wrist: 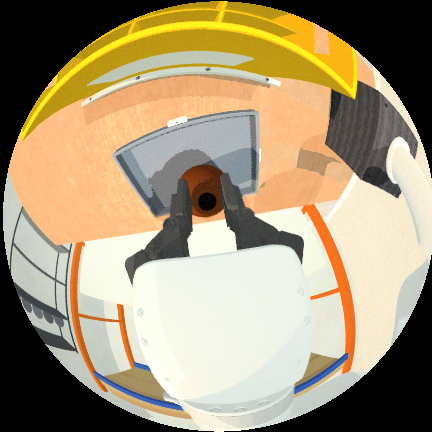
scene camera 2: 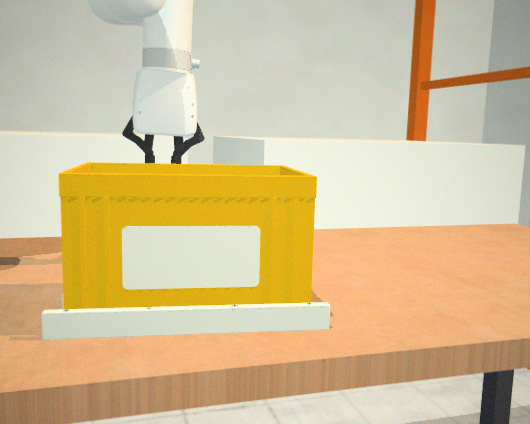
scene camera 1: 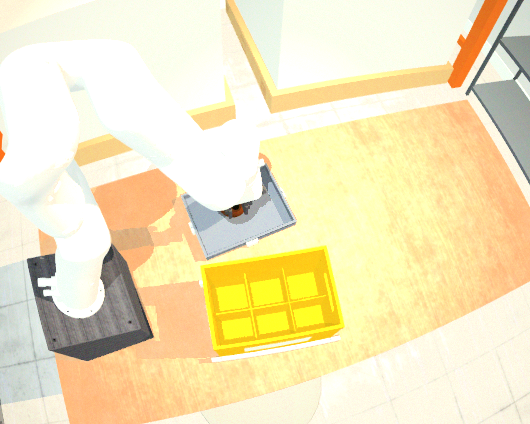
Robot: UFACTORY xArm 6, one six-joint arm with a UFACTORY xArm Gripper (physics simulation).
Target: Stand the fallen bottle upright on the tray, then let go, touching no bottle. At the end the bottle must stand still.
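Places are measured from the arm's base along level axes (x left, y back, z up), in metres.
Pixels of known places: gripper, fingertip midpoint: (wrist: pixel 204 186) (scene camera 1: pixel 236 211); arm's base, origin of the base link: (scene camera 1: pixel 77 291).
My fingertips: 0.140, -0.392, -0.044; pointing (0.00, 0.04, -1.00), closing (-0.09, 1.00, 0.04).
For each thing: its top centre in the pictures, then the offset to it from my fingertips, as dx, dy, dz. "spot": a spot on its surface instead. Level surfaces: height alone.
- blue-grey tray, surface spot: (wrist: pixel 254 150) spot: +0.025, +0.104, -0.123
- yellow crate, middle of its top: (scene camera 2: pixel 190 168) (scene camera 1: pixel 272 297) -0.223, -0.030, +0.034
- pale strip, surface spot: (scene camera 2: pixel 185 321) spot: -0.326, -0.018, -0.126
- wooden table, its level: dz -0.141
The brown-orange bottle (scene camera 1: pixel 237 213) (wrist: pixel 201 173) has its dark open mouth turned up toward the wrist camera and looks nearly upright. My gripper (wrist: pixel 204 186) is shut on the bottle, with one dark finger on each side of it, and points down over the tray. In scene camera 2 the fingers show above the crate, while their tips and the bottle are hidden behind it. The blue-grey tray (scene camera 1: pixel 207 254) (wrist: pixel 254 150) lies below, with a shadow across its floor. The bottle's base is hidden, so I cannot tell whether it touches the tray.
A yellow crate (scene camera 1: pixel 272 340) (scene camera 2: pixel 187 212) (wrist: pixel 210 37) with several compartments stands beside the tray, a pale strip (scene camera 2: pixel 185 321) along its outer foot. The arm's dark base block (scene camera 1: pixel 100 327) (wrist: pixel 357 130) stands on the wooden table (scene camera 1: pixel 400 200). Low white walls stand behind the table.
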